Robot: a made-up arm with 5 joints. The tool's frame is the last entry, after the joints.
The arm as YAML. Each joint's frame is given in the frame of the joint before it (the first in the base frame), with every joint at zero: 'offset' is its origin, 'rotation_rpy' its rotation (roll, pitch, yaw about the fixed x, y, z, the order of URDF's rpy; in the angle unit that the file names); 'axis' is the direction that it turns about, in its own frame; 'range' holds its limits. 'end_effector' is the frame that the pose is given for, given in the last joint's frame.
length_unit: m
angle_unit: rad
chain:
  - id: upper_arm
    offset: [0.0, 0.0, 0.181]
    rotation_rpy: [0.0, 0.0, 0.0]
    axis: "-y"
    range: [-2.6, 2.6]
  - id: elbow
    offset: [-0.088, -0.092, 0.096]
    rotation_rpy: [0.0, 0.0, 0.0]
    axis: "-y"
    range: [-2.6, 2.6]
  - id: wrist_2
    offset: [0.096, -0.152, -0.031]
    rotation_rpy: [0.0, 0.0, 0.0]
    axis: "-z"
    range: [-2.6, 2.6]
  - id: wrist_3
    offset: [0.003, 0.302, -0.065]
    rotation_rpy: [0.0, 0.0, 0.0]
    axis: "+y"
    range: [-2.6, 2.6]
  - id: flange
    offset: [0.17, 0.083, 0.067]
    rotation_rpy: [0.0, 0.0, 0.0]
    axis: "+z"
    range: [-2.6, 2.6]
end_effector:
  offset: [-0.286, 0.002, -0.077]
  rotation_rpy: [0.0, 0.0, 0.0]
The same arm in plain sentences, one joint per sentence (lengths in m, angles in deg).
The arm has five revolute joints in a row. What follows holds with every joint at zero, and every direction is one of the base frame's. The first joint lies 0.181 m along +z from the base frame's origin and rotates about -y, from -148.97 to 148.97 deg. The second joint lies 0.088 m along -x and 0.092 m along -y and 0.096 m along +z from the first joint and rotates about -y, from -148.97 to 148.97 deg. The third joint lies 0.096 m along +x and 0.152 m along -y and 0.031 m along -z from the second joint and rotates about -z, from -148.97 to 148.97 deg. The fourth joint lies 0.003 m along +x and 0.302 m along +y and 0.065 m along -z from the third joint and rotates about +y, from -148.97 to 148.97 deg. The fifth joint lies 0.17 m along +x and 0.083 m along +y and 0.067 m along +z from the fourth joint and rotates about +z, from -148.97 to 148.97 deg. The tool frame, which is the frame that the pose is given for, lies 0.286 m along -x and 0.002 m along +y and 0.077 m along -z from the fifth joint; its axes are parallel to the base frame's.
